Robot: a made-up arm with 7 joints.
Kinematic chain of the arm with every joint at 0, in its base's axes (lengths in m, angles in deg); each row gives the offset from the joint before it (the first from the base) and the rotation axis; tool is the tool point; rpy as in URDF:
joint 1: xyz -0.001 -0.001 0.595 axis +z
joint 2: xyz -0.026 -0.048 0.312 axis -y
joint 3: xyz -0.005 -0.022 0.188 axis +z
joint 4: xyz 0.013 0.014 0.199 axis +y
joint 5: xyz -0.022 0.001 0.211 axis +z
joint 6: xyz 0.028 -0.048 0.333 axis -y
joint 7: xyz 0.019 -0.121 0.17 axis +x
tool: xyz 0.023 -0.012 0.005 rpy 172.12 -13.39 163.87
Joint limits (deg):
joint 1: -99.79..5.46
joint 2: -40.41..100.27
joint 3: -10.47..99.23
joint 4: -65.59..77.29
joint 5: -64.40..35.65
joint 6: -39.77..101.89
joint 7: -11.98..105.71
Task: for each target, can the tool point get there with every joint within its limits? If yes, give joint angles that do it. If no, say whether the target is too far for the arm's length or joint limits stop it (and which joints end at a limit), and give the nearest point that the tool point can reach.
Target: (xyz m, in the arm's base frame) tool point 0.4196 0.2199 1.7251
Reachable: yes | joints -61.33 17.50 82.78 55.03 -29.94 -25.64 12.54
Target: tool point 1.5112 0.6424 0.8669
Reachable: no: too far | nearest point 0.8844 0.3009 1.0450 | short by 0.736 m
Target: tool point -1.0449 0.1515 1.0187
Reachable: yes | joints -36.95 68.46 42.60 -43.65 26.10 48.69 81.72
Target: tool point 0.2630 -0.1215 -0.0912
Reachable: no: joint limits stop it (at a limit: joint 1, joint 2, joint 3, joint 4, joint 5, joint 7) | nearest point 0.1569 0.3137 0.1863 | short by 0.527 m
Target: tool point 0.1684 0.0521 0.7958
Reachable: no: joint limits stop it (at a limit: joint 2, joint 4, joint 5, joint 6) | nearest point 0.6529 0.2040 0.7967 | short by 0.508 m
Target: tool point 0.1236 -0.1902 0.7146
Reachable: no: joint limits stop it (at a limit: joint 2, joint 4, joint 5, joint 6) | nearest point 0.3766 -0.5743 0.7479 | short by 0.461 m
